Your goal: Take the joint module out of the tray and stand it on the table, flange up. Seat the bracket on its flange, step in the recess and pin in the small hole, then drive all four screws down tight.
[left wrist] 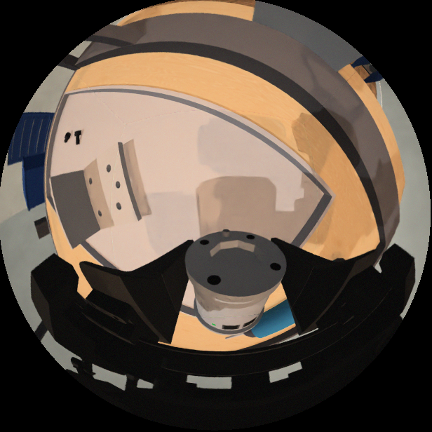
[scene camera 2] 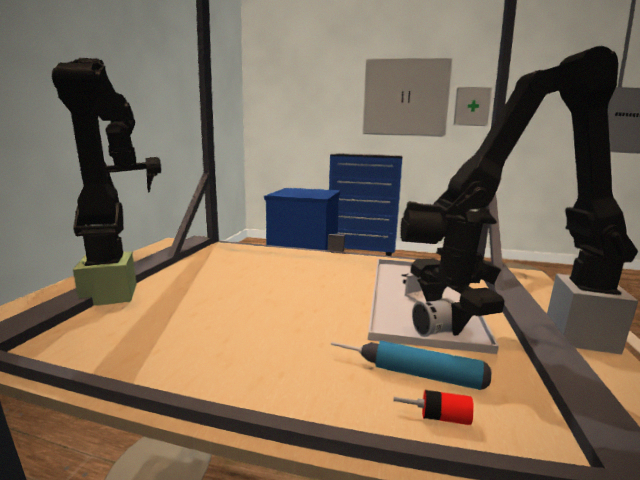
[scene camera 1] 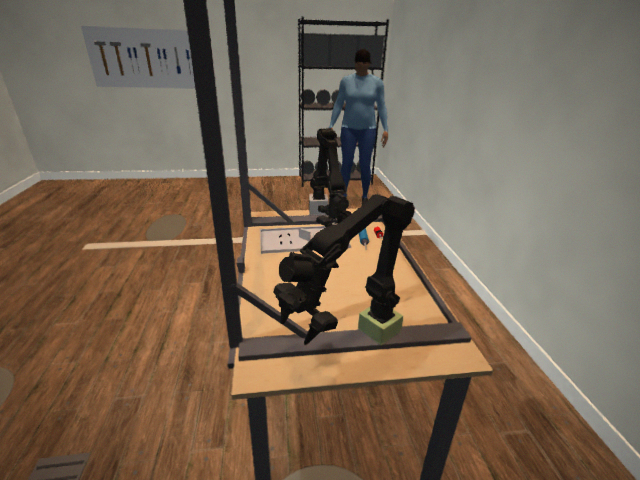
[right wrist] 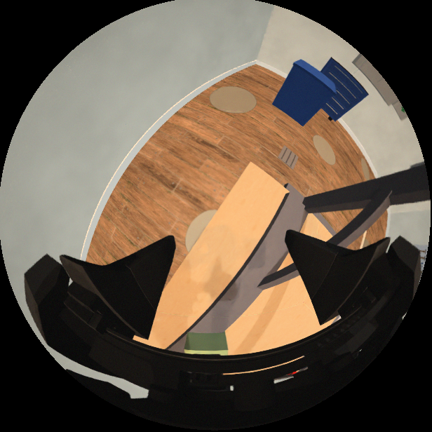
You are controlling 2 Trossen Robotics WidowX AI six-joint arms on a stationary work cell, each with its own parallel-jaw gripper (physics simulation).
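Frame: origin at the left arm's base, x ahead, y left, z up, level; centimetres.
Seen in the pictures: left gripper, between the fingertips: (scene camera 2: 444, 325); right gripper, between the fingertips: (scene camera 2: 132, 193) (scene camera 1: 293, 333); left arm's base, origin of its link: (scene camera 2: 593, 286) (scene camera 1: 318, 197); right arm's base, origin of its link: (scene camera 2: 104, 259) (scene camera 1: 381, 314).
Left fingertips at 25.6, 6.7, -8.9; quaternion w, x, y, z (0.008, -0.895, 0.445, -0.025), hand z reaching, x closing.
Observation:
Pixels of each thing's top centre, then the offset from my left fingertips to it, as dx, dy, dz. "spot": a spot on its surface instead. Level surfaces: height alone.
- grey joint module, a spot on its surface: (scene camera 2: 434, 317) spot: +2.1, +4.6, +3.7
- tray, centre of its top: (scene camera 2: 422, 290) (scene camera 1: 303, 236) +4.6, -14.9, +0.2
- blue screwdriver, a spot on its surface: (scene camera 2: 431, 364) spot: +2.2, +16.1, +1.9
- table, height of its surface: dz -1.4
- red driver, centre of its top: (scene camera 2: 432, 393) (scene camera 1: 379, 231) +1.8, +22.8, +2.1
The grey joint module (scene camera 2: 434, 317) (left wrist: 235, 262) lies on its side low over the tray (scene camera 1: 268, 240) (scene camera 2: 390, 320) (left wrist: 165, 130); whether it touches the tray floor is unclear. Its dark flange, with a recess and screw holes, faces the left wrist camera. My left gripper (scene camera 2: 445, 316) (left wrist: 232, 244) is shut on it, one finger on each side. The bracket (scene camera 1: 305, 234) (scene camera 2: 413, 286) (left wrist: 114, 187) sits in the tray. Small dark screws (scene camera 1: 285, 238) (left wrist: 72, 136) stand near it. My right gripper (scene camera 1: 294, 331) (right wrist: 231, 239) is open and empty, high near its own base.
A blue screwdriver (scene camera 1: 363, 236) (scene camera 2: 431, 364) (left wrist: 275, 319) lies on the table (scene camera 2: 258, 310) beside the tray. A red driver (scene camera 1: 378, 231) (scene camera 2: 454, 408) lies next to it. Dark frame beams (scene camera 2: 310, 434) border the table, with uprights (scene camera 1: 211, 155) rising from it.

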